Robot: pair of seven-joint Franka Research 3 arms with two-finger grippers.
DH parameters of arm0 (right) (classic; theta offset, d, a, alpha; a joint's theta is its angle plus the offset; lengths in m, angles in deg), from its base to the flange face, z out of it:
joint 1: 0 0.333 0 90
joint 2: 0 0 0 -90
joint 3: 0 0.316 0.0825 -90
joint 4: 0 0 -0.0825 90
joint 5: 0 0.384 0 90
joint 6: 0 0 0.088 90
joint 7: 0 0.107 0 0
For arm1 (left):
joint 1: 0 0.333 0 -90
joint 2: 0 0 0 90
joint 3: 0 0.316 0.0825 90
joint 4: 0 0 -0.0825 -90
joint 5: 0 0.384 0 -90
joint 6: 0 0 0.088 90
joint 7: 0 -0.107 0 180
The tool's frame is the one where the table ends.
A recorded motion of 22 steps. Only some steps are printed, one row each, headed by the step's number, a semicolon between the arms.
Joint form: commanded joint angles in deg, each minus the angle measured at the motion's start. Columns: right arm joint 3, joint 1, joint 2, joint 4, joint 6, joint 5, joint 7; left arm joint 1, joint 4, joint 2, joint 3, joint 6, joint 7, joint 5.
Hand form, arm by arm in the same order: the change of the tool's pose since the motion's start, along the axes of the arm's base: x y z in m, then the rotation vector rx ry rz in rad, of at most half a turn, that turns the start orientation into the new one. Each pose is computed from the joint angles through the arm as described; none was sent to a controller.
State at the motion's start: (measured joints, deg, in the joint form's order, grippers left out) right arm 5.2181 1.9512 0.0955 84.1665 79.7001 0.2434 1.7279; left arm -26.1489 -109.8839 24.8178 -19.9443 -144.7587 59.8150 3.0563
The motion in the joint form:
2: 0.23 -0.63 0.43 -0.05 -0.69 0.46 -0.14; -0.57 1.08 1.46 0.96 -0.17 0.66 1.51
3: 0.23 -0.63 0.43 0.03 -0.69 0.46 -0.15; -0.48 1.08 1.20 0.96 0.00 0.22 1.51
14: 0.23 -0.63 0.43 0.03 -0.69 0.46 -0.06; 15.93 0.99 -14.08 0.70 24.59 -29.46 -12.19
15: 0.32 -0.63 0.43 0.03 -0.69 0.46 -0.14; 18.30 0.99 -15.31 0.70 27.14 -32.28 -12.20
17: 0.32 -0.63 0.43 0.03 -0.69 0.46 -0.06; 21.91 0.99 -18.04 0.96 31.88 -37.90 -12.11
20: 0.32 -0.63 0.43 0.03 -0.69 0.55 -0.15; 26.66 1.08 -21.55 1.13 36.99 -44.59 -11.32
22: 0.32 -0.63 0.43 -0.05 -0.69 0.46 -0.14; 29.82 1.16 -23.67 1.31 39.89 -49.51 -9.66
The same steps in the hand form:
2: -0.0035 -0.0029 0.0034 0.0069 0.0046 -0.0036; 0.0064 -0.0003 -0.0085 0.0138 -0.0086 0.0014
3: -0.0035 -0.0029 0.0028 0.0068 0.0059 -0.0034; 0.0071 0.0005 -0.0060 0.0144 -0.0122 -0.0048
14: -0.0035 -0.0029 0.0028 0.0067 0.0059 -0.0050; 0.0682 0.1586 0.1118 0.0319 0.1104 -0.1540
15: -0.0036 -0.0021 0.0028 0.0068 0.0059 -0.0020; 0.0736 0.1819 0.1201 0.0419 0.1209 -0.1692
17: -0.0036 -0.0021 0.0028 0.0066 0.0059 -0.0034; 0.0772 0.2204 0.1396 0.0599 0.1332 -0.2134
20: -0.0036 -0.0019 0.0028 0.0083 0.0061 -0.0017; 0.0786 0.2692 0.1662 0.0858 0.1347 -0.2611
22: -0.0036 -0.0021 0.0034 0.0069 0.0046 -0.0020; 0.0783 0.3032 0.1822 0.1189 0.1300 -0.3024

